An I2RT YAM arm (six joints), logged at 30 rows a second.
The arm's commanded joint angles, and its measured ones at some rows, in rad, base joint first. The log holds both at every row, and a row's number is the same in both.
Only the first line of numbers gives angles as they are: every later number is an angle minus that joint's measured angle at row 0.
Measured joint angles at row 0:
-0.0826 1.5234 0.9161 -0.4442 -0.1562 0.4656
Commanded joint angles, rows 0 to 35:
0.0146 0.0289 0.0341 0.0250 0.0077 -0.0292
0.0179 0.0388 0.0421 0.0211 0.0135 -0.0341
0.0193 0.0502 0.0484 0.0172 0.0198 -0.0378
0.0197 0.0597 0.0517 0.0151 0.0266 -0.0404
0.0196 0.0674 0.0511 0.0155 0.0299 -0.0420
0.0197 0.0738 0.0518 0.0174 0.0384 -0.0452
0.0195 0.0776 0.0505 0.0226 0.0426 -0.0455
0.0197 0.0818 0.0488 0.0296 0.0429 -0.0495
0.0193 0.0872 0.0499 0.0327 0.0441 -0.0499
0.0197 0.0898 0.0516 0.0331 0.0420 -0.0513
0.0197 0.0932 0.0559 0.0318 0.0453 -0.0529
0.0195 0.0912 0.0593 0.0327 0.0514 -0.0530
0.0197 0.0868 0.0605 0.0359 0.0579 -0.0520
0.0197 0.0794 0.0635 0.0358 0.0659 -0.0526
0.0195 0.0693 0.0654 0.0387 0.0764 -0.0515
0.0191 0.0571 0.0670 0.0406 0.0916 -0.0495
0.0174 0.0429 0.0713 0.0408 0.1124 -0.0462
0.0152 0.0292 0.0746 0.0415 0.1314 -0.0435
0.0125 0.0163 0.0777 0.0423 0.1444 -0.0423
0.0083 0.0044 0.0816 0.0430 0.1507 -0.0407
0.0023 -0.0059 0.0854 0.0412 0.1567 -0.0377
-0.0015 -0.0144 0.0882 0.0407 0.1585 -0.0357
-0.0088 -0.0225 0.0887 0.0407 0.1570 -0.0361
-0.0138 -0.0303 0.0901 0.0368 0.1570 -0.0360
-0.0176 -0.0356 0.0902 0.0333 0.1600 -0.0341
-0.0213 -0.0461 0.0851 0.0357 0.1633 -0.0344
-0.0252 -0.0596 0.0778 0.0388 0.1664 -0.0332
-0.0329 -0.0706 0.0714 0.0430 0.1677 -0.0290
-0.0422 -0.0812 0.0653 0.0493 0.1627 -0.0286
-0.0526 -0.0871 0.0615 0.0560 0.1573 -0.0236
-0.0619 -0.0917 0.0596 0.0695 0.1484 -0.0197
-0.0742 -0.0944 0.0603 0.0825 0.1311 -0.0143
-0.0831 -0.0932 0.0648 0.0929 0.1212 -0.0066
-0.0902 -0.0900 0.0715 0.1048 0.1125 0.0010
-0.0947 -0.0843 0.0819 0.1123 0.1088 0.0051
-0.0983 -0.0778 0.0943 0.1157 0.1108 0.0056
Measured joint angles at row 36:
-0.0900 -0.0843 0.0710 0.0435 0.1221 -0.0172
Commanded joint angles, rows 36 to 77:
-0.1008 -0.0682 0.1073 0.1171 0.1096 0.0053
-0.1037 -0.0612 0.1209 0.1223 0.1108 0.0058
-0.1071 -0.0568 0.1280 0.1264 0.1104 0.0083
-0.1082 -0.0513 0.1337 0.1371 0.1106 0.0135
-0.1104 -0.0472 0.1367 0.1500 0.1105 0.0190
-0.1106 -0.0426 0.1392 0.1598 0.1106 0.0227
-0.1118 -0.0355 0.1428 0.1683 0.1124 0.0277
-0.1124 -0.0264 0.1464 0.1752 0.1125 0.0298
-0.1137 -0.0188 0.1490 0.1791 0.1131 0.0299
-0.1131 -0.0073 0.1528 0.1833 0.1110 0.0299
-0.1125 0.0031 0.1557 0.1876 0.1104 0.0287
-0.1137 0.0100 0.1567 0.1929 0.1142 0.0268
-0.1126 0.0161 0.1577 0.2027 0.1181 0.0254
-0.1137 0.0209 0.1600 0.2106 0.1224 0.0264
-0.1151 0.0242 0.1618 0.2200 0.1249 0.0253
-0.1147 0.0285 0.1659 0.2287 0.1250 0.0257
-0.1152 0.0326 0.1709 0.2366 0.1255 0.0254
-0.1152 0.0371 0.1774 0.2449 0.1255 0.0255
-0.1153 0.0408 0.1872 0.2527 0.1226 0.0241
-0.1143 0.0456 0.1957 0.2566 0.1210 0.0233
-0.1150 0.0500 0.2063 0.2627 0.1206 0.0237
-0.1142 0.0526 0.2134 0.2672 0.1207 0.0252
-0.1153 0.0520 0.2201 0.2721 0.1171 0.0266
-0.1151 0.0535 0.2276 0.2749 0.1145 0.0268
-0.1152 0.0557 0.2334 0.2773 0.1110 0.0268
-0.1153 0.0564 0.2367 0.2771 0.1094 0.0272
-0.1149 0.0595 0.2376 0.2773 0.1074 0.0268
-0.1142 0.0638 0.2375 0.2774 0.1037 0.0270
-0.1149 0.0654 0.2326 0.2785 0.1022 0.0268
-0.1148 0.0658 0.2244 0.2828 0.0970 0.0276
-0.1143 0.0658 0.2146 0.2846 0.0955 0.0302
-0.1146 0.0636 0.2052 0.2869 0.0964 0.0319
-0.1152 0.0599 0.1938 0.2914 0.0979 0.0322
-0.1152 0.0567 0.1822 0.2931 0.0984 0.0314
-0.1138 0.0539 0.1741 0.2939 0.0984 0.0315
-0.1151 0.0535 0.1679 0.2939 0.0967 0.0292
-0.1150 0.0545 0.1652 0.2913 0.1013 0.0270
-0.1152 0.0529 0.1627 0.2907 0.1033 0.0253
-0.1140 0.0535 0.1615 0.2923 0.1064 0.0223
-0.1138 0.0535 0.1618 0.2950 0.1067 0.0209
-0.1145 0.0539 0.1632 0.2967 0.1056 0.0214
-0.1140 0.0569 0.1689 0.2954 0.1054 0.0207
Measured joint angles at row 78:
-0.1141 0.0603 0.1633 0.2464 0.0961 0.0267
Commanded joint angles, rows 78 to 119:
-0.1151 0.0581 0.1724 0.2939 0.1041 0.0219
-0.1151 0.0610 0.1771 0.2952 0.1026 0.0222
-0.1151 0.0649 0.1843 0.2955 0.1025 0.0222
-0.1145 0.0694 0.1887 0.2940 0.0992 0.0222
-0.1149 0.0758 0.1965 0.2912 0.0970 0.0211
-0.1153 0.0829 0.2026 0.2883 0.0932 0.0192
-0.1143 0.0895 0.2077 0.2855 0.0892 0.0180
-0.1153 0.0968 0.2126 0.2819 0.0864 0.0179
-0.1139 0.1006 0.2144 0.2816 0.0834 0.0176
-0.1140 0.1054 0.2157 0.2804 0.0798 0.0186
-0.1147 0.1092 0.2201 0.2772 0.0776 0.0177
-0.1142 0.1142 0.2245 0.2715 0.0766 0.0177
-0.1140 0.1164 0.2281 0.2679 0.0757 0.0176
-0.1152 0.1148 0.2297 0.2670 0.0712 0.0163
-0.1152 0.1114 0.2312 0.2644 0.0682 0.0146
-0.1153 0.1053 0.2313 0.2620 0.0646 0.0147
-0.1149 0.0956 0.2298 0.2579 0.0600 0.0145
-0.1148 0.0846 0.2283 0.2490 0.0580 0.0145
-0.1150 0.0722 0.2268 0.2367 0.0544 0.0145
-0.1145 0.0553 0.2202 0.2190 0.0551 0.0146
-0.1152 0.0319 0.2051 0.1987 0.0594 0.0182
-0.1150 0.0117 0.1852 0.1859 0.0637 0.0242
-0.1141 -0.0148 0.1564 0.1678 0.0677 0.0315
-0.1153 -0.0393 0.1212 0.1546 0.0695 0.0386
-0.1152 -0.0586 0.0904 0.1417 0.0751 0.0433
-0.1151 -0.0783 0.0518 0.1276 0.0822 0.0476
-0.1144 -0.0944 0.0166 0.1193 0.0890 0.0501
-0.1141 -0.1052 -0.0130 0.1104 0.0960 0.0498
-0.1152 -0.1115 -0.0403 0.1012 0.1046 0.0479
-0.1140 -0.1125 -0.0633 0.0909 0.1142 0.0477
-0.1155 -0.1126 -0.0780 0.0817 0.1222 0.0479
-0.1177 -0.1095 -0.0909 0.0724 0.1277 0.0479
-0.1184 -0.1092 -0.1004 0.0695 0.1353 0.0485
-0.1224 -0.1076 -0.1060 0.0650 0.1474 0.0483
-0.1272 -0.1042 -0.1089 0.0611 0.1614 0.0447
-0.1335 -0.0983 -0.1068 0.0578 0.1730 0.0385
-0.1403 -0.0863 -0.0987 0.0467 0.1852 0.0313
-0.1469 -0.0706 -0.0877 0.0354 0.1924 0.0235
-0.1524 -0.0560 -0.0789 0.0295 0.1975 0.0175
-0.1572 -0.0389 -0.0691 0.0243 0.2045 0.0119
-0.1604 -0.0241 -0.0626 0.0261 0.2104 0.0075
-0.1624 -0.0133 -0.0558 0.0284 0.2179 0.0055
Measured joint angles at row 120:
-0.1568 -0.0358 -0.0725 0.0347 0.1713 0.0255
